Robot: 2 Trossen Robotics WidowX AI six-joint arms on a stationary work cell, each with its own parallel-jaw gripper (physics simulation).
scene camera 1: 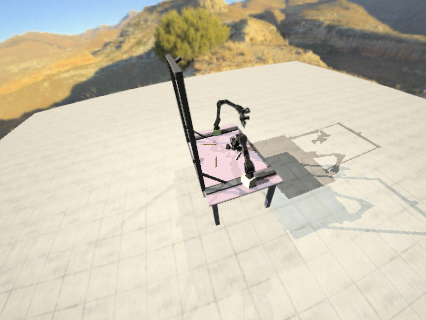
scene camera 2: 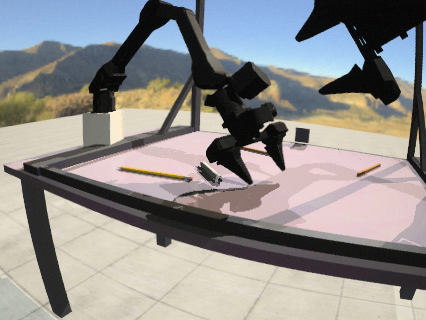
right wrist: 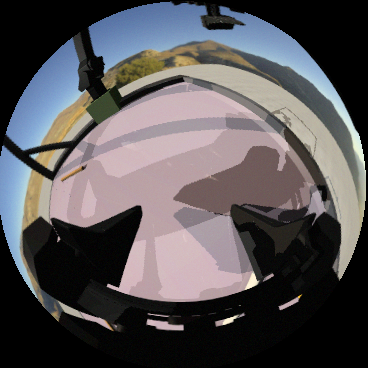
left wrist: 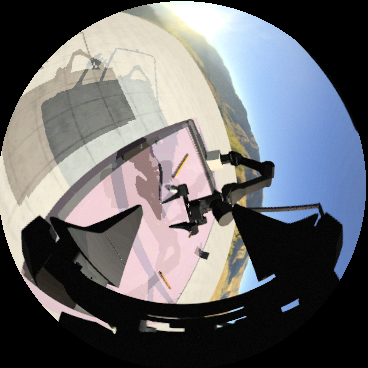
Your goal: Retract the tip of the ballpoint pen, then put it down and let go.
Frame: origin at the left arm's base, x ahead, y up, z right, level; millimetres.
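Seen in the pictures: left gripper, between the fingertips: point(scene camera 1: 243, 126) point(scene camera 2: 308, 64) point(left wrist: 188, 209); right gripper, between the fingertips: point(scene camera 2: 268, 177) point(right wrist: 186, 210) point(left wrist: 164, 215); left arm's base, origin of its link: point(scene camera 1: 216, 128) point(right wrist: 100, 95); right arm's base, origin of its link: point(scene camera 1: 249, 175) point(scene camera 2: 103, 111) point(left wrist: 220, 158).
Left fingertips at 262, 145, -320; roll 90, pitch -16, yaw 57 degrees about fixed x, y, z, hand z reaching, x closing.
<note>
Offsets run from my left fingertips to a thing's middle, as dx, dy, dz. Level surfaces: height alone.
The ballpoint pen @[+264, -223, +109] point(scene camera 2: 208, 172) point(left wrist: 172, 189), white and grey, lies on the pink table @[dy -229] point(scene camera 2: 325, 197) in scene camera 2, left of my right gripper's fingers. In the right wrist view a pale sliver of it shows beside the right-hand finger; its tip state cannot be made out. My right gripper point(scene camera 2: 267, 176) point(left wrist: 164, 215) point(right wrist: 186, 210) is open and empty, fingers pointing down close above the table beside the pen. My left gripper point(scene camera 1: 247, 117) point(scene camera 2: 308, 66) is open and empty, high above the table.
A yellow pencil @[+342, -226, +12] point(scene camera 2: 155, 173) point(left wrist: 180, 166) lies left of the pen in scene camera 2. An orange-brown stick @[-25, -226, +442] point(scene camera 2: 369, 169) point(right wrist: 73, 173) lies at the right, another @[+317, -226, +373] point(scene camera 2: 255, 149) behind the right gripper. A small dark box @[+285, -198, +626] point(scene camera 2: 302, 135) shows past the far edge. A black frame point(scene camera 1: 184, 110) rises along one side.
</note>
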